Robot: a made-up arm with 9 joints. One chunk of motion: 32 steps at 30 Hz.
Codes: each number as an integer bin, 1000 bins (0 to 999) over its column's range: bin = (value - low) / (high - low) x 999, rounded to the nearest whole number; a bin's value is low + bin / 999 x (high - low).
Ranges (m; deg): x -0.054..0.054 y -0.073..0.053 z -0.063..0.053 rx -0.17..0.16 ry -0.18..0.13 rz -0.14..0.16
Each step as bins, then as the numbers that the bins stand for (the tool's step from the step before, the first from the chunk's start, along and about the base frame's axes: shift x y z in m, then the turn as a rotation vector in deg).
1 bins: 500 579 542 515 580 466
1 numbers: 0.00005 0.00003 -0.00007 0.000 0.000 0.000
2 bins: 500 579 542 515 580 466
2 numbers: 0.00005 0.00003 -0.00007 0.000 0.000 0.000
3 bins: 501 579 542 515 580 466
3 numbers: 0.00016 0.00003 -0.00007 0.000 0.000 0.000
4 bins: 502 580 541 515 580 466
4 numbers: 0.00027 0.00015 -0.00018 0.000 0.000 0.000
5 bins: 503 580 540 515 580 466
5 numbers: 0.00038 0.00015 -0.00030 0.000 0.000 0.000
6 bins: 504 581 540 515 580 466
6 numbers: 0.00049 0.00028 -0.00030 0.000 0.000 0.000
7 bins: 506 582 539 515 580 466
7 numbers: 0.00070 0.00041 -0.00041 0.000 0.000 0.000
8 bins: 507 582 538 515 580 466
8 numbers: 0.00081 0.00041 -0.00053 0.000 0.000 0.000
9 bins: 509 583 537 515 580 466
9 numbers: 0.00103 0.00053 -0.00065 0.000 0.000 0.000
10 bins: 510 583 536 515 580 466
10 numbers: 0.00114 0.00053 -0.00076 0.000 0.000 0.000
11 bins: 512 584 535 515 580 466
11 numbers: 0.00135 0.00066 -0.00088 0.000 0.000 0.000
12 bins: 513 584 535 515 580 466
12 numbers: 0.00146 0.00066 -0.00088 0.000 0.000 0.000
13 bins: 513 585 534 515 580 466
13 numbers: 0.00146 0.00078 -0.00099 0.000 0.000 0.000
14 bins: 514 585 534 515 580 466
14 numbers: 0.00157 0.00078 -0.00099 0.000 0.000 0.000
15 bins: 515 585 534 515 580 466
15 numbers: 0.00168 0.00078 -0.00099 0.000 0.000 0.000
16 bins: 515 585 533 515 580 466
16 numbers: 0.00168 0.00078 -0.00111 0.000 0.000 0.000
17 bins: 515 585 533 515 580 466
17 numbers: 0.00168 0.00078 -0.00111 0.000 0.000 0.000
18 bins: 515 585 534 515 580 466
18 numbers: 0.00168 0.00078 -0.00099 0.000 0.000 0.000
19 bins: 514 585 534 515 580 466
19 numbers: 0.00157 0.00078 -0.00099 0.000 0.000 0.000
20 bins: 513 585 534 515 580 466
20 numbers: 0.00146 0.00078 -0.00099 0.000 0.000 0.000
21 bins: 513 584 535 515 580 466
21 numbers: 0.00146 0.00066 -0.00088 0.000 0.000 0.000
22 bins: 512 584 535 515 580 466
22 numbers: 0.00135 0.00066 -0.00088 0.000 0.000 0.000
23 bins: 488 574 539 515 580 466
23 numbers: -0.00124 -0.00060 -0.00041 0.000 0.000 0.000
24 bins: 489 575 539 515 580 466
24 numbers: -0.00114 -0.00048 -0.00041 0.000 0.000 0.000
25 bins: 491 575 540 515 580 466
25 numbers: -0.00092 -0.00048 -0.00030 0.000 0.000 0.000
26 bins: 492 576 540 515 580 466
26 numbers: -0.00081 -0.00035 -0.00030 0.000 0.000 0.000
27 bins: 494 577 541 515 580 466
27 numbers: -0.00059 -0.00023 -0.00018 0.000 0.000 0.000
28 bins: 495 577 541 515 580 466
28 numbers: -0.00049 -0.00023 -0.00018 0.000 0.000 0.000
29 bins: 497 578 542 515 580 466
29 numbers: -0.00027 -0.00010 -0.00007 0.000 0.000 0.000
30 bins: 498 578 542 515 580 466
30 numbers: -0.00016 -0.00010 -0.00007 0.000 0.000 0.000
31 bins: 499 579 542 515 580 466
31 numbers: -0.00005 0.00003 -0.00007 0.000 0.000 0.000
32 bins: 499 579 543 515 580 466
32 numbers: -0.00005 0.00003 0.00005 0.000 0.000 0.000
